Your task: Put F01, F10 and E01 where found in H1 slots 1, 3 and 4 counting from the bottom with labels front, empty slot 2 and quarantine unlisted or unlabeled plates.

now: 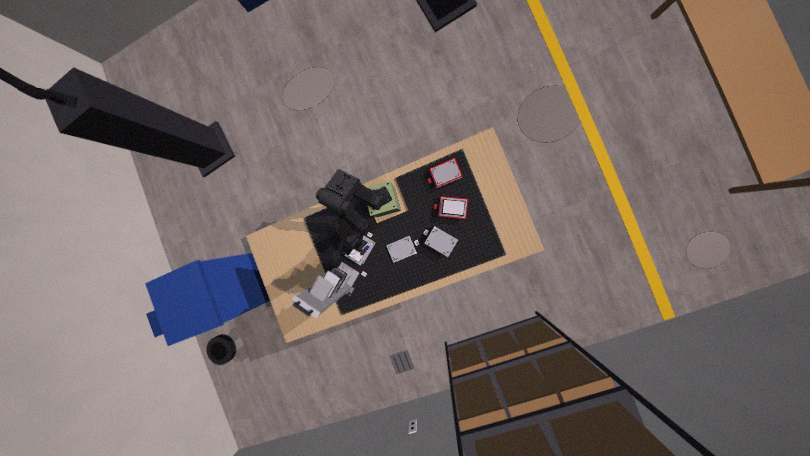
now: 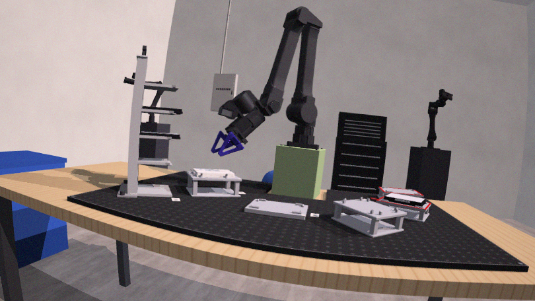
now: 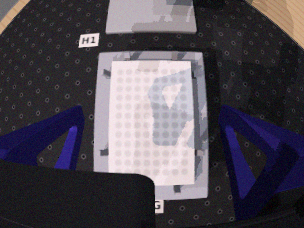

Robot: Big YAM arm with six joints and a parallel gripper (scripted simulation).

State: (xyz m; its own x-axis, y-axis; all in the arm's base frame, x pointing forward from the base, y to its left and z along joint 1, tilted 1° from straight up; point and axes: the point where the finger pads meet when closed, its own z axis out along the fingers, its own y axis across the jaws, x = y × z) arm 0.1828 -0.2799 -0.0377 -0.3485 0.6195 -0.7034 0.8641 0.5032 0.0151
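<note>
Right now my hand is 70 mm above the white well plate and 10 mm to the left of it. Also, from my hand: RG label: 140 mm below, 80 mm to the left, 50 mm behind; H1 tag: 160 mm ahead, 140 mm below, 80 mm to the right; regrip nest RG: 80 mm below, 10 mm to the right.
</note>
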